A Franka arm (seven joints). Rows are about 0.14 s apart.
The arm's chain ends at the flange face. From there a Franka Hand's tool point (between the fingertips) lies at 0.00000 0.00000 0.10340 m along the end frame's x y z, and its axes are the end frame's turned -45 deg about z.
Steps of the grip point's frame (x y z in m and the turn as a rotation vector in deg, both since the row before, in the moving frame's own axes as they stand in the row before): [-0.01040, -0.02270, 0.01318, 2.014, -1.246, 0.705]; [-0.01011, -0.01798, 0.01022, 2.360, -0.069, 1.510]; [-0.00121, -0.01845, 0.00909, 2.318, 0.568, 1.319]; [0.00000, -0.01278, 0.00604, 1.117, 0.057, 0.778]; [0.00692, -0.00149, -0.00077, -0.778, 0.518, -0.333]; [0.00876, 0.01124, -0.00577, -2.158, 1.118, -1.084]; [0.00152, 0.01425, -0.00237, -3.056, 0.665, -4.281]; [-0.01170, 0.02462, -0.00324, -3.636, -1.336, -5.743]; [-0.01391, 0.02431, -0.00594, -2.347, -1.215, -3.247]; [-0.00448, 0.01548, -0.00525, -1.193, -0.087, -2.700]
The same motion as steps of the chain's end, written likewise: [-0.01925, -0.00769, 0.01327, 0.543, -2.305, 0.705]; [-0.01680, -0.00260, 0.01031, 1.620, -1.718, 1.510]; [-0.01171, -0.00848, 0.00918, 2.041, -1.237, 1.319]; [-0.00769, -0.00753, 0.00606, 0.830, -0.750, 0.778]; [0.00218, -0.00627, -0.00076, -0.184, 0.916, -0.333]; [0.00995, 0.00047, -0.00568, -0.735, 2.316, -1.084]; [0.00630, 0.00613, -0.00222, -1.691, 2.631, -4.281]; [0.00589, 0.01950, -0.00300, -3.516, 1.626, -5.743]; [0.00578, 0.02253, -0.00583, -2.519, 0.800, -3.247]; [0.00633, 0.01251, -0.00523, -0.905, 0.782, -2.700]
